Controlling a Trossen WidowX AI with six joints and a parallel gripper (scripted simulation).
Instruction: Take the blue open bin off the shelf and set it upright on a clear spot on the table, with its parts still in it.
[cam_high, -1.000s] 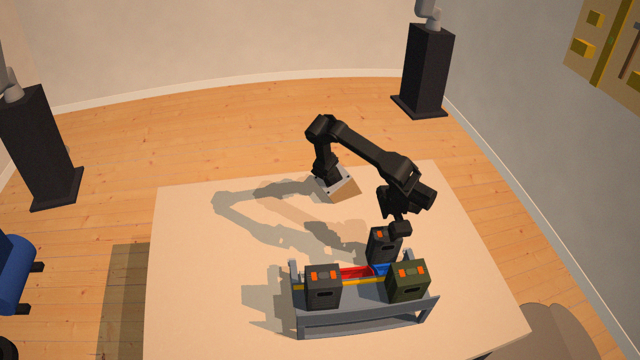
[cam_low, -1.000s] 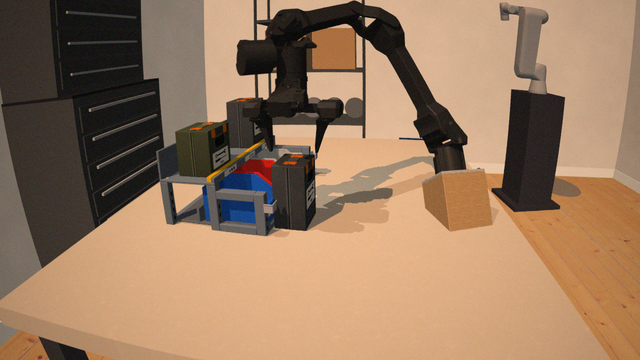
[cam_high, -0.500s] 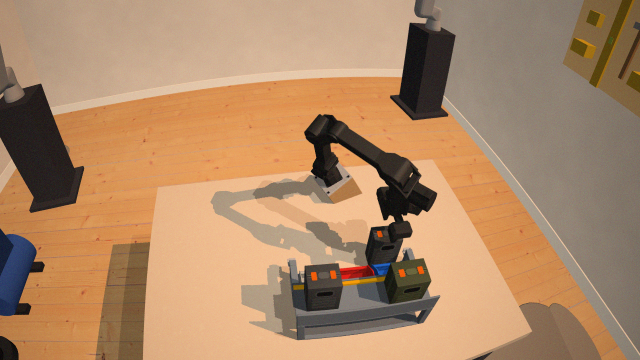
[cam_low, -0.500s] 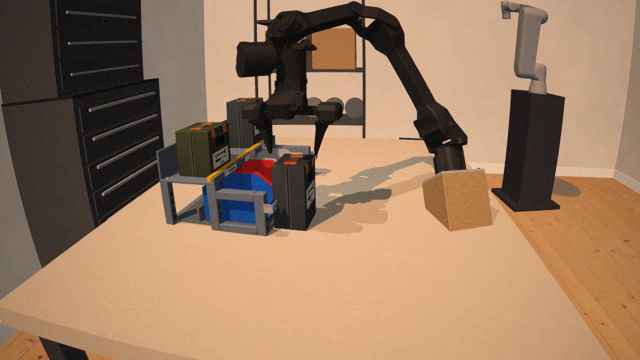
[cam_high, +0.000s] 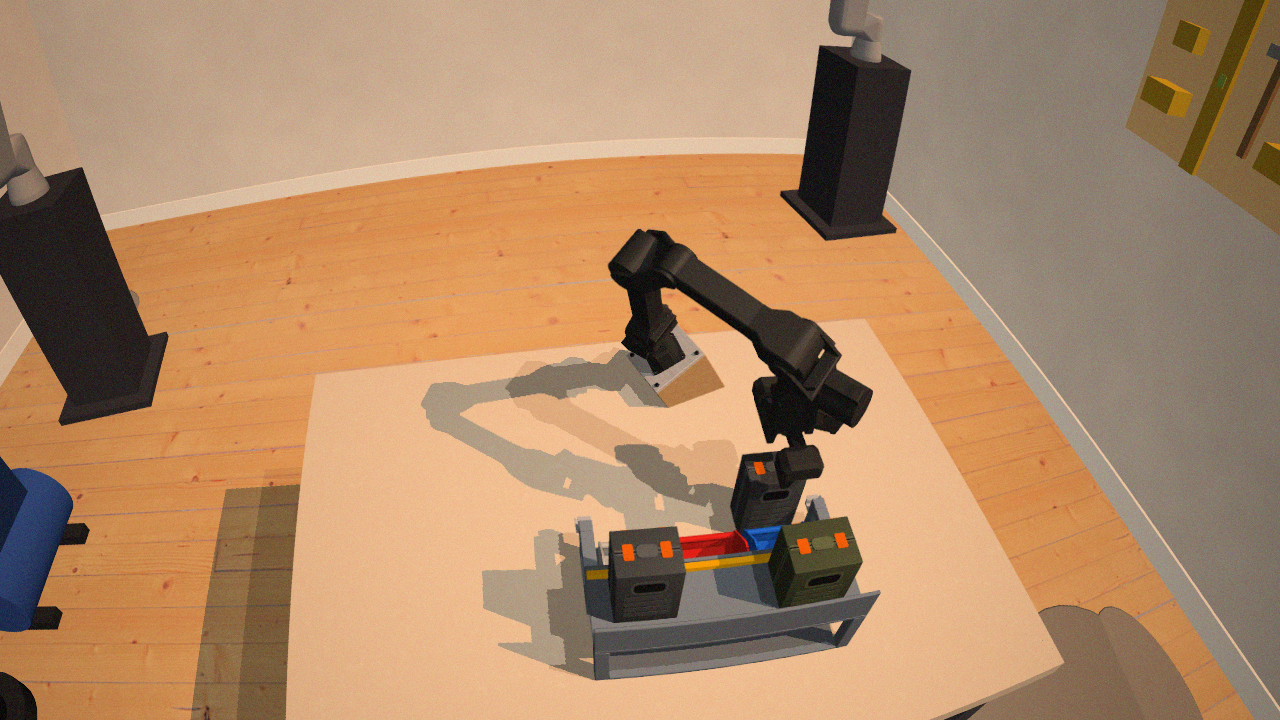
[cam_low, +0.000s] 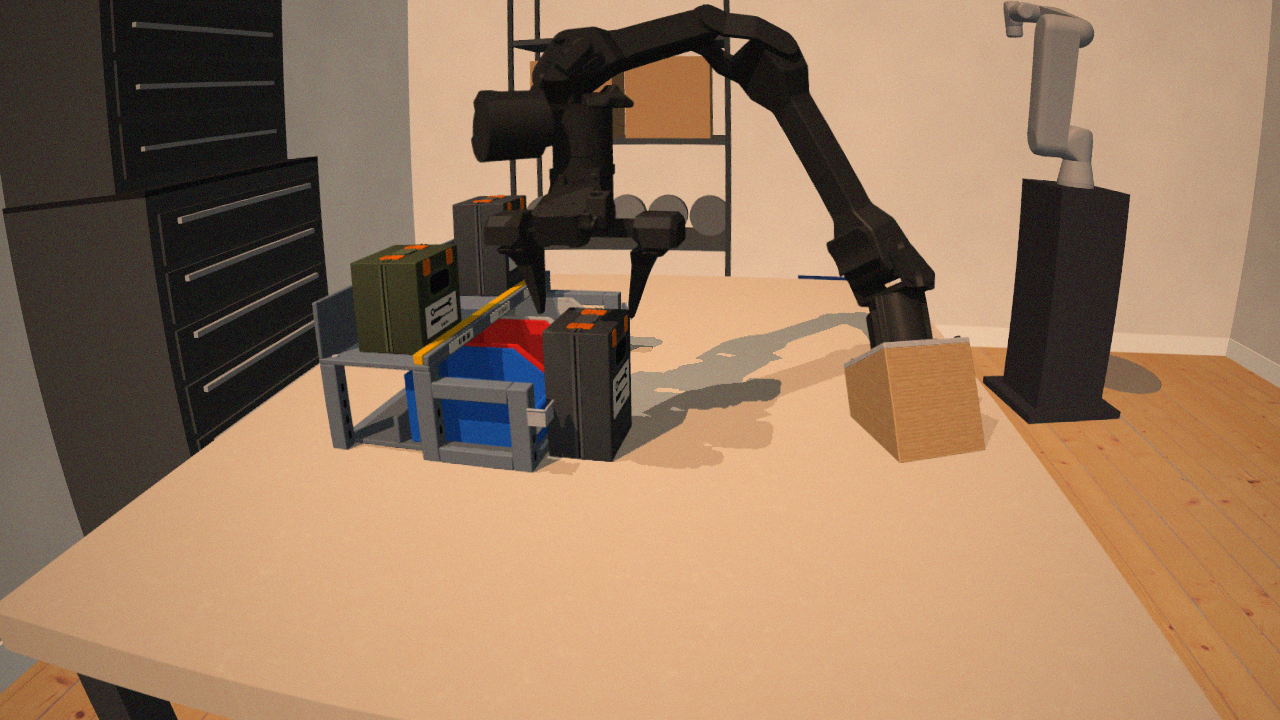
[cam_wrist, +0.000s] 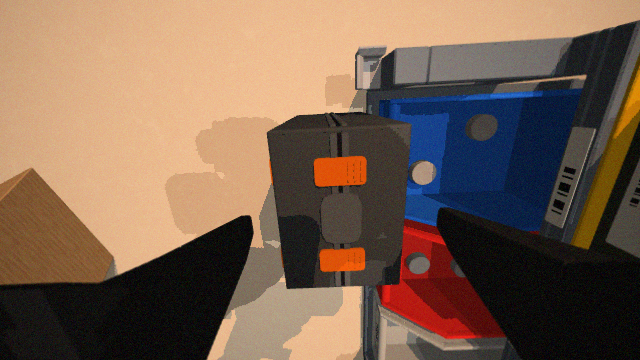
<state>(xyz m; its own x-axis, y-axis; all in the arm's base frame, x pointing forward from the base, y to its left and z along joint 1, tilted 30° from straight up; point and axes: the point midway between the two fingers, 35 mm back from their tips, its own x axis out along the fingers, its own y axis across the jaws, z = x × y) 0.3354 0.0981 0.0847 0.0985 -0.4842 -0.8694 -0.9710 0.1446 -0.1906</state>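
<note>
Now: the blue open bin 110 mm ahead of my hand, 20 mm to the right of it and 130 mm below it. From my hand the other things lie so: red bin: 90 mm ahead, 130 mm to the right, 130 mm below; yellow rail: 120 mm ahead, 140 mm to the right, 60 mm below; green case: 190 mm ahead, 40 mm to the right, 20 mm below.
</note>
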